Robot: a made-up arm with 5 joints.
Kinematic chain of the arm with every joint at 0, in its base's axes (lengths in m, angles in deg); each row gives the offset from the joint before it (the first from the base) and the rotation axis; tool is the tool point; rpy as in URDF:
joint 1: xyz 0.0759 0 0.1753 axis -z
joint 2: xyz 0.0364 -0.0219 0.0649 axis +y
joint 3: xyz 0.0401 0 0.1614 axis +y
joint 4: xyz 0.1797 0 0.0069 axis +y
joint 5: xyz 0.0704 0.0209 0 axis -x
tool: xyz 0 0 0 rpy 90 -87.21 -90
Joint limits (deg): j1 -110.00..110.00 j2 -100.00..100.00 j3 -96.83..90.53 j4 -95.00..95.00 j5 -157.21..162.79
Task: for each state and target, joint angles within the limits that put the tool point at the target. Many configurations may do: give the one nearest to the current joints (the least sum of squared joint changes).
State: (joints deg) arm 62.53 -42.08 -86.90 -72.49 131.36
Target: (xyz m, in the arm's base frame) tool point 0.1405 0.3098 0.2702
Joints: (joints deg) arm 101.96 -75.76 -96.83 -74.68 131.36
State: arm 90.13 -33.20 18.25 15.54 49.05
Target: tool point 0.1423 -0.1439 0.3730
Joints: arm 64.87 -59.09 47.72 33.65 49.05
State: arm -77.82 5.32 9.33 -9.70 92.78
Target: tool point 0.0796 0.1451 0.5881
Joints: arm -88.93 -32.12 -11.49 -16.32 92.78
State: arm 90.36 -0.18 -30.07 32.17 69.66
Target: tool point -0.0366 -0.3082 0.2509
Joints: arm 109.88 20.44 2.07 43.07 69.66
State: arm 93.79 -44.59 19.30 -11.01 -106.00
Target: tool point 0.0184 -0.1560 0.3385
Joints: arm 109.89 -59.90 64.50 3.42 -106.00
